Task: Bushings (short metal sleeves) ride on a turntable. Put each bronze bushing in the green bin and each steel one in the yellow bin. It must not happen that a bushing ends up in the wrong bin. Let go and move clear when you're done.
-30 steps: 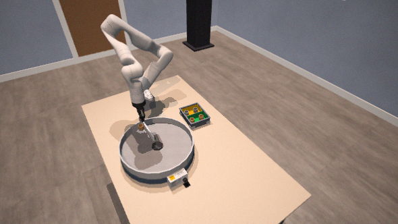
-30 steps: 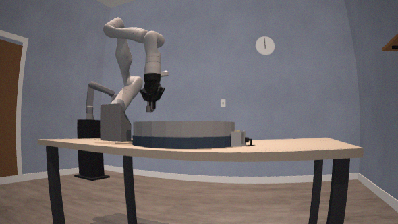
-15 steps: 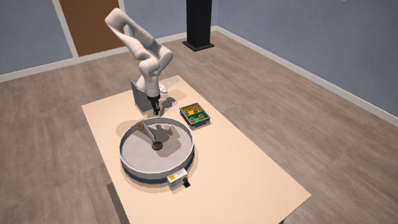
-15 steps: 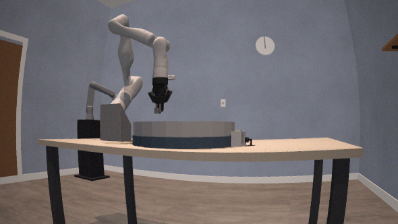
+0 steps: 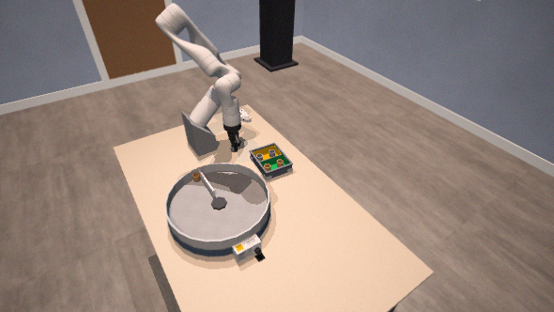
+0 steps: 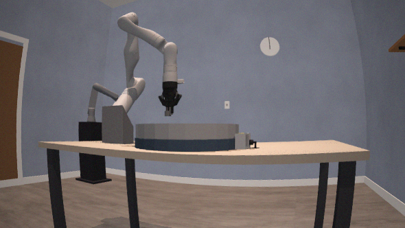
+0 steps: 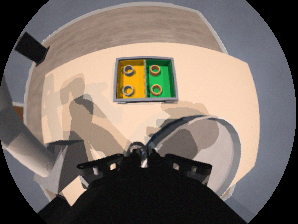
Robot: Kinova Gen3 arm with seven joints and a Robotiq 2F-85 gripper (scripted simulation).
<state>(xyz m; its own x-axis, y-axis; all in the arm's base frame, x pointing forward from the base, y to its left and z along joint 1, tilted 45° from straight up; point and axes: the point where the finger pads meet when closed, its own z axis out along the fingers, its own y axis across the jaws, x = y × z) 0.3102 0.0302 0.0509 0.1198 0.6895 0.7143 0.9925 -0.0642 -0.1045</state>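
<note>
The bin lies 180 mm to the left of my hand, 140 mm below it and 20 mm ahead of it. Also, from my hand: grey turntable (170 mm to the right, 170 mm ahead, 120 mm below).
</note>
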